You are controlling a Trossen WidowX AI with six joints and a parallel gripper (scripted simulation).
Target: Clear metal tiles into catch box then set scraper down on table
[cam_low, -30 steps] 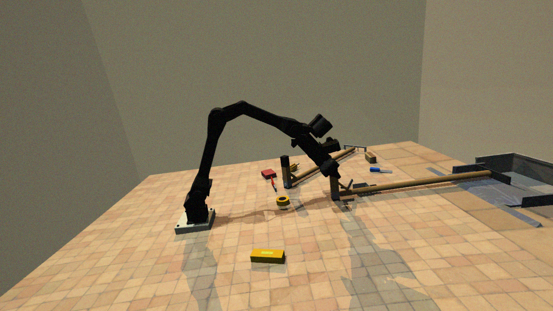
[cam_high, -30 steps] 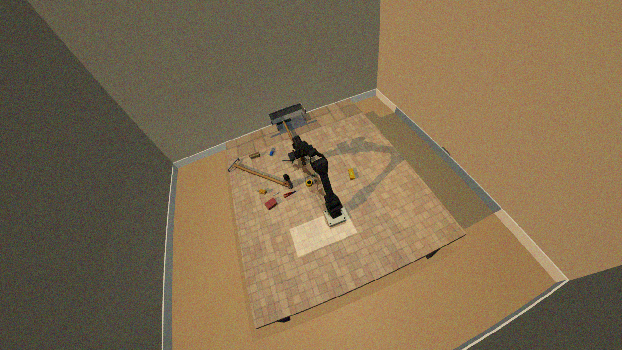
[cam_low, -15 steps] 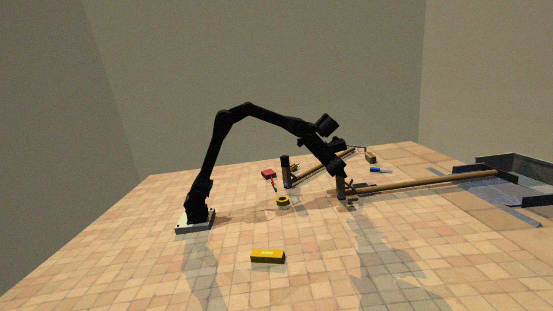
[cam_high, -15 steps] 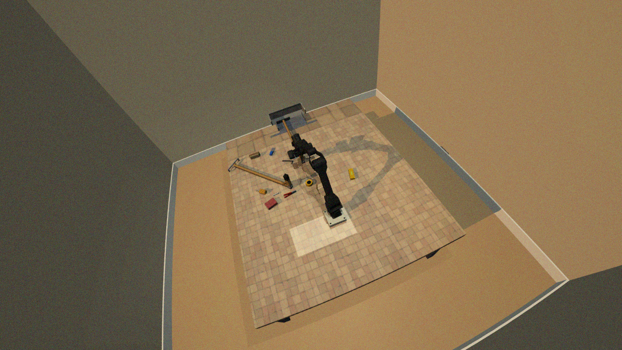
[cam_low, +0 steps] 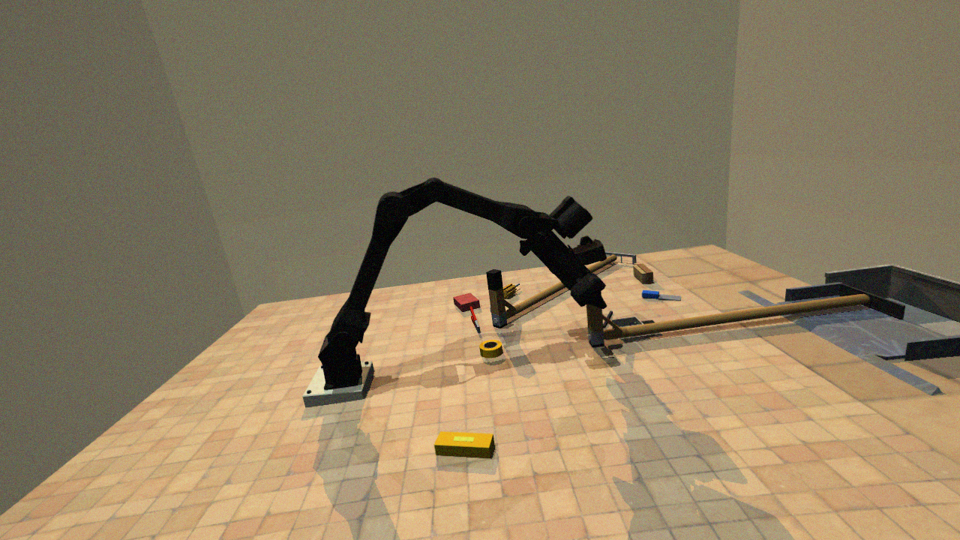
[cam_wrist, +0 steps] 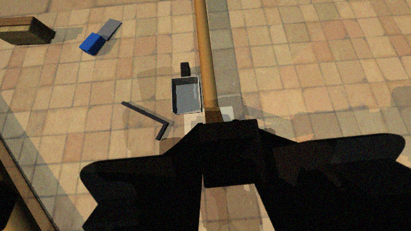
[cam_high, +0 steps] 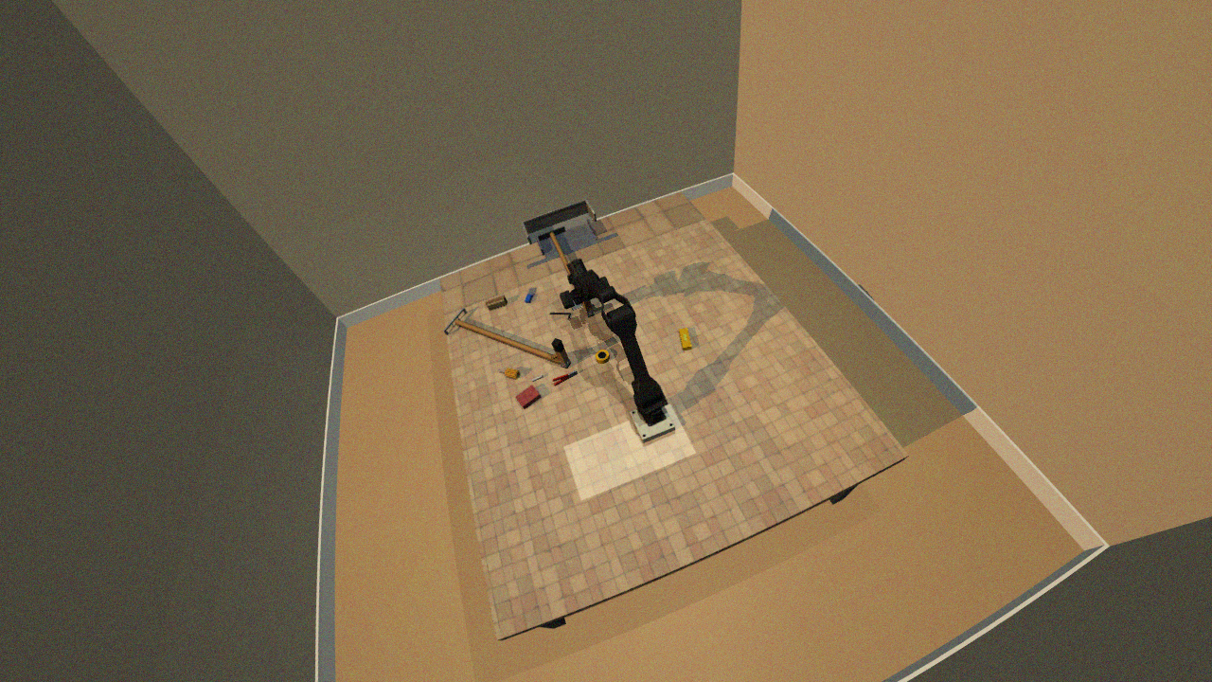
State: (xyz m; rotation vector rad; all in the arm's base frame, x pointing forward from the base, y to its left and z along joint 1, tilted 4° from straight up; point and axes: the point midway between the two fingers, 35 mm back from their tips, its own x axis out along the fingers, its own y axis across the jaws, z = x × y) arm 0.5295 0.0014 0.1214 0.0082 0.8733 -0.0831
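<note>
Now: gripper tip 240 mm past the yellow tape roll, 50 mm to the right of it and 80 mm above it. Also, from my gripper tip: blue tool: 230 mm ahead, 190 mm to the left, 80 mm below; hex key: 30 mm ahead, 100 mm to the left, 90 mm below; small grey box: 90 mm ahead, 30 mm to the left, 80 mm below.
</note>
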